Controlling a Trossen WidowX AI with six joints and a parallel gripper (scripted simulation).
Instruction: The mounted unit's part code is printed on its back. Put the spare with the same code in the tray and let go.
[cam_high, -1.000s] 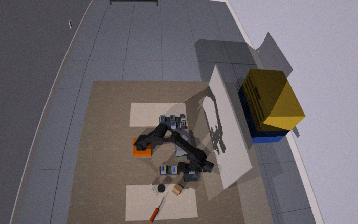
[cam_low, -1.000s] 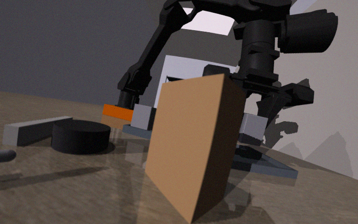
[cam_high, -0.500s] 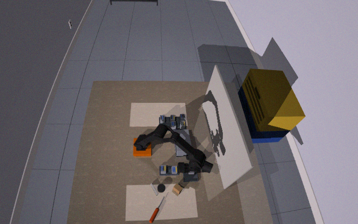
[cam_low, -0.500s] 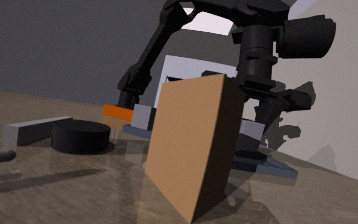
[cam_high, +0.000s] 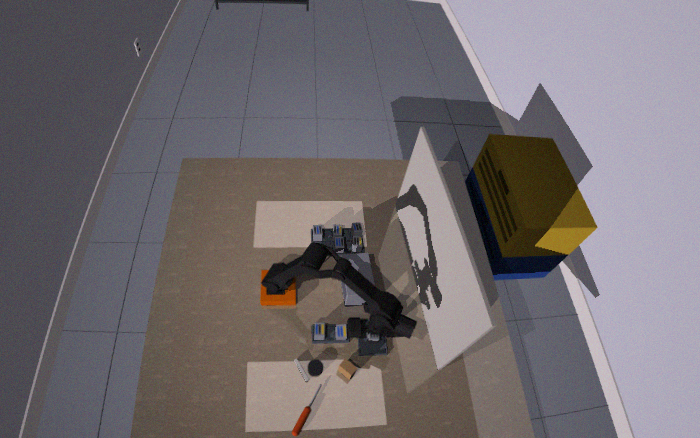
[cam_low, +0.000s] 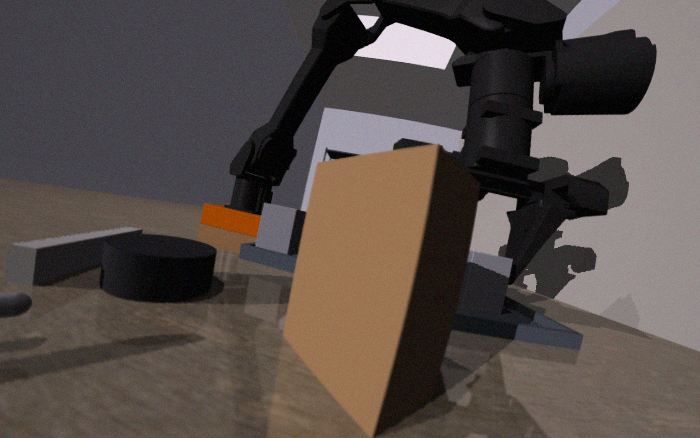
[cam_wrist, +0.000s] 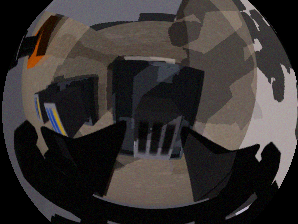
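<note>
My gripper tip is now 10 mm below the grey spare. The rest, counted from my gripper tip: tray: 20 mm below; then grey mounted unit: 210 mm to the left, 40 mm behind, 30 mm above; then tan box: 110 mm to the right, 100 mm behind, 10 mm above.
</note>
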